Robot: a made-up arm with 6 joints.
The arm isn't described. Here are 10 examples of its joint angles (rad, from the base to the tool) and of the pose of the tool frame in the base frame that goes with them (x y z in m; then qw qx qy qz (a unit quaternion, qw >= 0)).
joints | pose
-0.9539 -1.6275 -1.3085 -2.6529 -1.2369 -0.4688 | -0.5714 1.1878 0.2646 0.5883 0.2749 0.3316 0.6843
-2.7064 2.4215 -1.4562 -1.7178 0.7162 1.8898 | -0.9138 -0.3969 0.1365 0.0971 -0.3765 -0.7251 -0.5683
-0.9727 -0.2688 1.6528 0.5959 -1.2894 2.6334 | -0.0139 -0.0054 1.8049 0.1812 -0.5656 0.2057 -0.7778
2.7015 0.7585 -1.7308 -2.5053 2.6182 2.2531 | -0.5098 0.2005 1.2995 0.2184 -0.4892 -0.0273 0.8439
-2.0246 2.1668 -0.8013 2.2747 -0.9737 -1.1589 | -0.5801 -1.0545 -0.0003 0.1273 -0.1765 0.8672 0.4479
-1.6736 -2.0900 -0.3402 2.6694 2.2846 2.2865 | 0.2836 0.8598 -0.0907 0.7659 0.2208 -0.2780 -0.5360
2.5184 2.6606 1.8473 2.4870 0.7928 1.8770 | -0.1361 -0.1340 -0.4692 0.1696 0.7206 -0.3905 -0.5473
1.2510 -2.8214 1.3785 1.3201 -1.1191 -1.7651 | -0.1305 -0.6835 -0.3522 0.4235 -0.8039 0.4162 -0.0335
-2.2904 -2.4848 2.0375 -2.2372 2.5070 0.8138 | 0.4969 0.5835 -0.1198 0.5550 0.2652 0.7868 -0.0514
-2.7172 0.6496 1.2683 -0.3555 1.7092 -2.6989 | -0.6732 -0.3278 1.1193 0.5547 0.6223 0.5215 -0.1818
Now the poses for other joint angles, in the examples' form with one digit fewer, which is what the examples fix.
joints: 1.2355 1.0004 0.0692 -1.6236 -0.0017 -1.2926
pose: 0.290 1.261 1.370 0.603 -0.503 -0.549 0.286
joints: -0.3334 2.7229 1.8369 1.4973 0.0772 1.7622
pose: -0.076 0.148 -0.373 0.187 0.138 0.615 0.754
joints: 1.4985 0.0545 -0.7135 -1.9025 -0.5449 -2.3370
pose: -0.250 -0.176 1.998 0.437 -0.314 -0.487 -0.688
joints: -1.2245 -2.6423 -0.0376 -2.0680 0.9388 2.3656
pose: -0.233 0.581 -0.685 0.283 0.327 0.100 -0.896
